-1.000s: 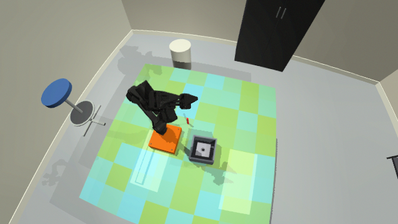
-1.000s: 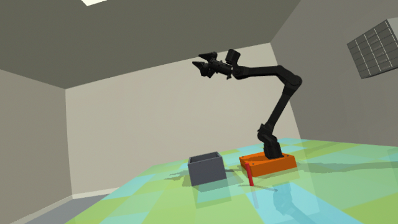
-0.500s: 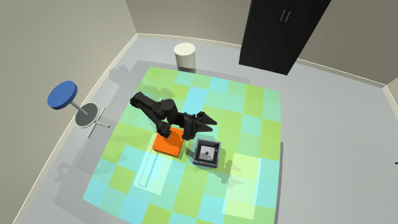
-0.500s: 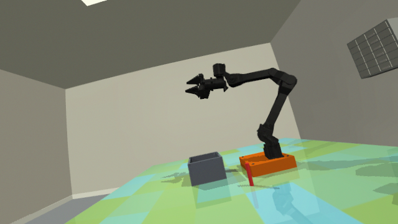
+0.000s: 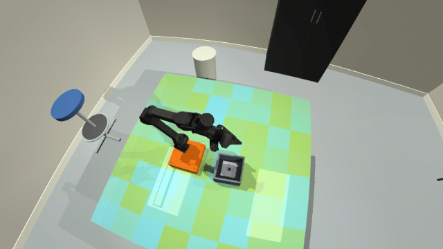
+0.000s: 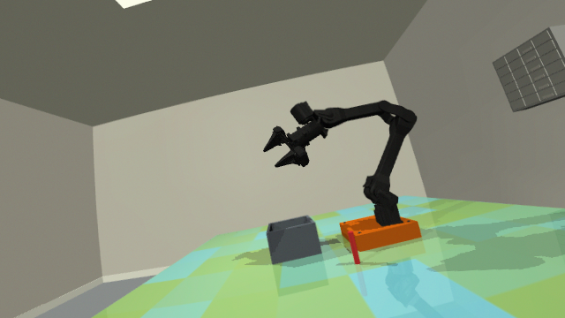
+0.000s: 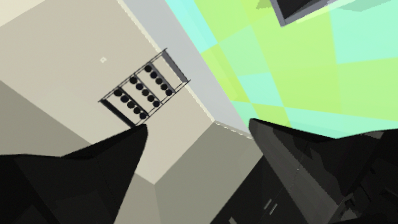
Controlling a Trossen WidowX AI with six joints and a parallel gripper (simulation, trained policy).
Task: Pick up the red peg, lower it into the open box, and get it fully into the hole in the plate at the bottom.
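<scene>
My gripper tip is now 290 mm above the red peg, 200 mm past it and 80 mm to the right of it. Round my gripper tip: grey box (300 mm below, 70 mm to the right, 10 mm behind).
</scene>
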